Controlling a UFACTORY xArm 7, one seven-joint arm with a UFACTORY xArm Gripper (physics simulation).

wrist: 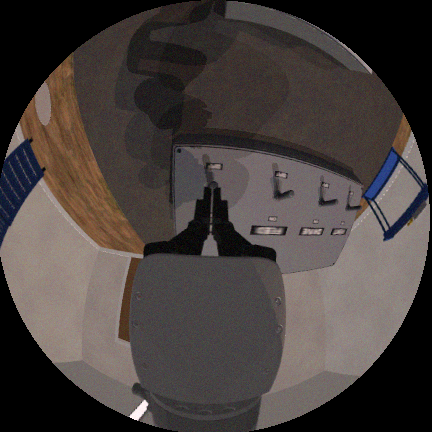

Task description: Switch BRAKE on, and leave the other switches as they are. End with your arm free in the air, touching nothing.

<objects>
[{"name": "my gripper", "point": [211, 196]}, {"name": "grey switch panel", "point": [305, 235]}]
</objects>
